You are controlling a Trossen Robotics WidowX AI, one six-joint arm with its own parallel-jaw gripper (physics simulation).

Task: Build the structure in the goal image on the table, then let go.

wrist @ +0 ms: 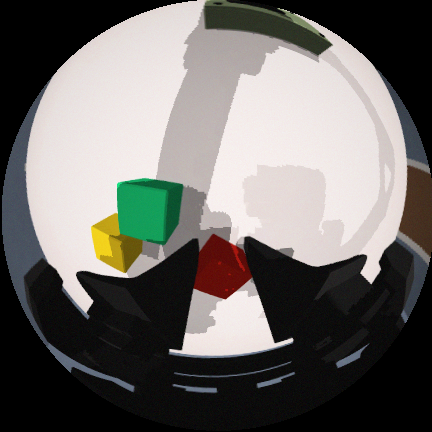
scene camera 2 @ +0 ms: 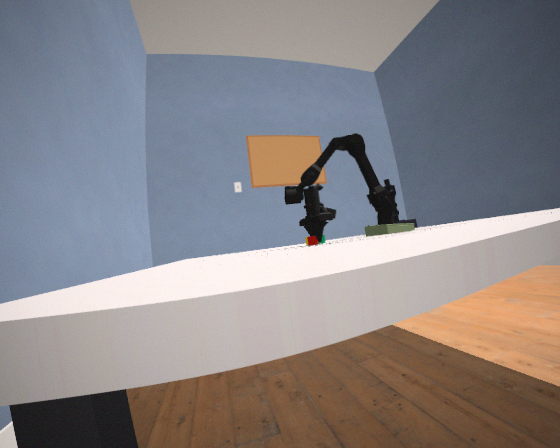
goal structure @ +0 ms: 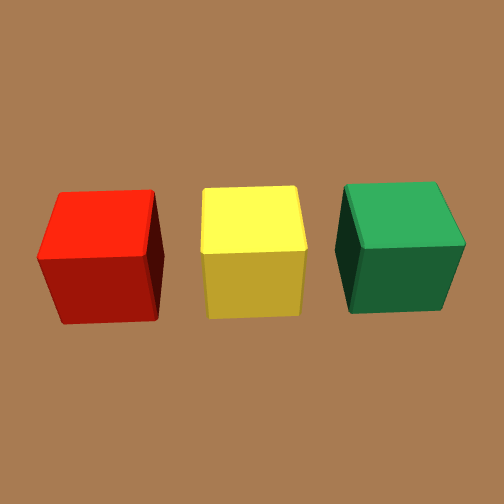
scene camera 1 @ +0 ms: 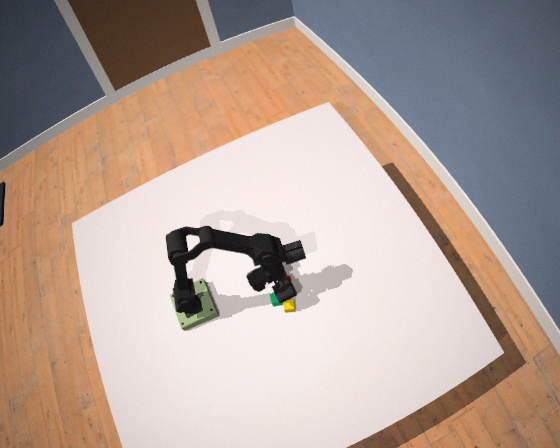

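Seen in the pictures: gripper, fingertip midpoint: (wrist: 220, 242) (scene camera 2: 317, 242) (scene camera 1: 280, 284); arm's base, origin of the base link: (scene camera 2: 386, 225) (scene camera 1: 192, 306).
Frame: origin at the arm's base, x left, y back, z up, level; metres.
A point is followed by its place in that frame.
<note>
My gripper (scene camera 2: 316, 237) @[x -0.047, y -0.302, z -0.029 m] (wrist: 220, 242) @[x -0.047, y -0.302, z -0.029 m] points down and is shut on a red block (scene camera 1: 287, 278) @[x -0.050, y -0.330, z -0.003 m] (scene camera 2: 312, 241) @[x -0.035, y -0.328, z -0.023 m] (wrist: 222, 270) @[x -0.048, y -0.307, z -0.002 m], low at the table. The red block sits between the fingertips with a corner turned up in the wrist view; whether it touches the table is hard to tell. A green block (scene camera 1: 275, 300) @[x -0.103, y -0.264, z -0.003 m] (scene camera 2: 323, 239) @[x -0.075, y -0.262, z -0.021 m] (wrist: 144, 212) @[x -0.089, y -0.267, z -0.003 m] stands to the left of the fingers in the wrist view. A smaller-looking yellow block (scene camera 1: 289, 306) @[x -0.142, y -0.295, z -0.003 m] (scene camera 2: 307, 241) @[x -0.123, y -0.312, z -0.021 m] (wrist: 103, 243) @[x -0.134, y -0.289, z -0.003 m] is beside it, partly hidden behind the green one there. In scene camera 1 the gripper body hides the fingertips and most of the red block.
The white table (scene camera 1: 300, 380) @[x -0.379, y -0.221, z -0.035 m] (scene camera 2: 200, 280) @[x 0.574, y -0.692, z -0.035 m] (wrist: 310, 115) @[x 0.033, y -0.193, z -0.035 m] carries the arm's green base plate (scene camera 1: 208, 309) @[x -0.037, y -0.051, z 0.005 m] (scene camera 2: 390, 229) @[x 0.082, y -0.059, z -0.019 m] (wrist: 260, 25), which lies beyond the blocks at the top of the wrist view. The arm's shadow falls across the table around the blocks.
</note>
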